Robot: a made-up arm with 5 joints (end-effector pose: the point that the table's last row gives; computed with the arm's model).
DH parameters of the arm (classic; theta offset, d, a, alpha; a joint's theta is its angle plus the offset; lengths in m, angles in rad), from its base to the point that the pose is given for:
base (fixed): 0 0 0.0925 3.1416
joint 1: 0 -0.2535 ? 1.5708
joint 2: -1.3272 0 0.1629 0
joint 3: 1.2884 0 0.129 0
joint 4: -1.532 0.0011 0 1.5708
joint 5: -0.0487 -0.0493 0 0
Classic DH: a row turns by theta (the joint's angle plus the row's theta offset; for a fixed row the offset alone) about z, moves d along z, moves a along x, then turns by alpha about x.
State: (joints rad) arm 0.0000 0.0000 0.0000 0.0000 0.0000
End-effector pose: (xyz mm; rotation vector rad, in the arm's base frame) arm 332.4 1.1 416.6 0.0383 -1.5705 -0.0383
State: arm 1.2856 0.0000 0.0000 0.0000 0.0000
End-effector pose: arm 161.0 -229.9 416.6 -0.9681 -1.3606 -1.0332
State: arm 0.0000 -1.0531 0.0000 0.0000 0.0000
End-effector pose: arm 80.8 1.1 523.2 0.0639 -2.6232 -0.0169
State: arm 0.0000 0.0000 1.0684 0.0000 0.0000
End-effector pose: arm 244.4 1.1 257.8 0.0122 -0.5023 -0.0477
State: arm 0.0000 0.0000 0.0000 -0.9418 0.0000
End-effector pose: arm 312.1 1.1 456.5 0.0612 -2.5120 -0.0199
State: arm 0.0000 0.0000 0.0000 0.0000 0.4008
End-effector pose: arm 332.4 1.1 416.6 -0.2763 -1.5531 0.2763
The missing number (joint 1, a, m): 0.0224
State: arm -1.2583 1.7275 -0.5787 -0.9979 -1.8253
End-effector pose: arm 177.1 265.4 67.1 1.4392 -0.0067 -0.5074
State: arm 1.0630 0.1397 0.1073 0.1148 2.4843
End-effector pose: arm 217.8 -222.9 360.5 -1.2775 0.2305 1.1909
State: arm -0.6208 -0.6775 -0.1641 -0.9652 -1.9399
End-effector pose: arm 111.8 15.2 548.7 -2.8467 0.7759 -0.2210
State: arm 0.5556 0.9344 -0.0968 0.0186 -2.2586
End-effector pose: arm 343.9 -154.8 186.2 0.7805 -0.6506 -2.6954
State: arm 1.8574 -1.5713 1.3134 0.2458 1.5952
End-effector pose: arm 83.1 -35.8 331.0 -1.5745 0.2077 -0.2429
